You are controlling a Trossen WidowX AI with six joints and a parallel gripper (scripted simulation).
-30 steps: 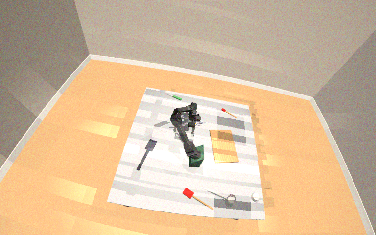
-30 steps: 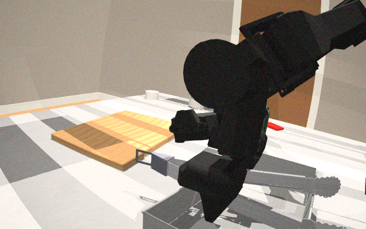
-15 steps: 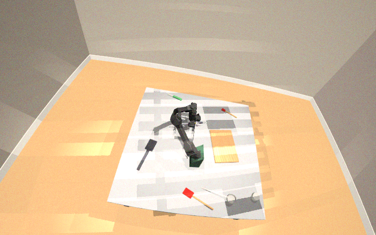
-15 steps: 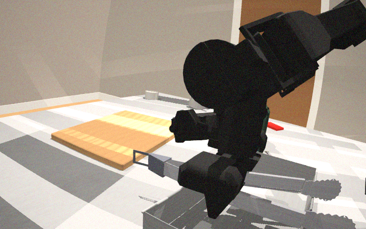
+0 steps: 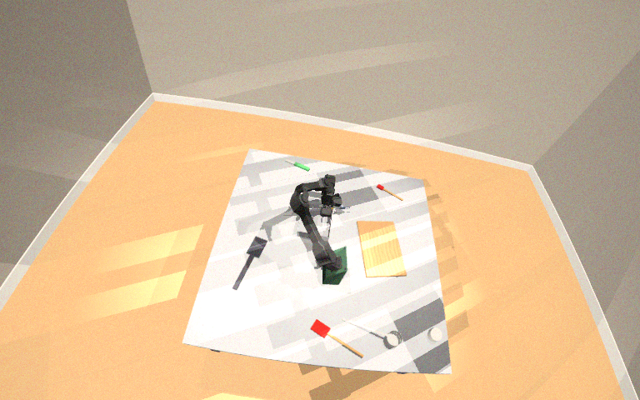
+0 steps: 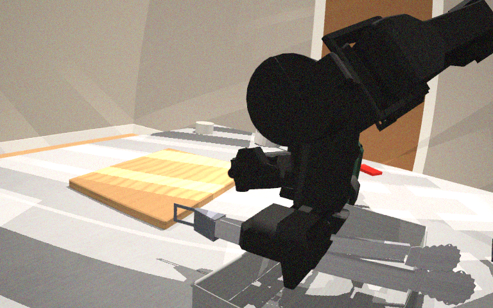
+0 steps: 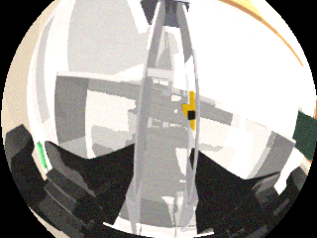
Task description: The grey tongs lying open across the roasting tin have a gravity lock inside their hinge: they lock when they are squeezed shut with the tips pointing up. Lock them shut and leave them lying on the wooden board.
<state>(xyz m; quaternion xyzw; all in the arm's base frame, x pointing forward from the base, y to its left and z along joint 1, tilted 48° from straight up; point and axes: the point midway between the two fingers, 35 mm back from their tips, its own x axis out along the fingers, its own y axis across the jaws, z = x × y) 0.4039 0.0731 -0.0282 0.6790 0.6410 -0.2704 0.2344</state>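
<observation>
Now: gripper tip 3 cm past the grey roasting tin and 5 cm to the right of it. Also, from my gripper tip: red-tipped tool (22 cm ahead, 45 cm to the right, 2 cm below); wooden board (22 cm behind, 33 cm to the right, 2 cm below); green-handled tool (39 cm ahead, 18 cm to the left, 2 cm below).
</observation>
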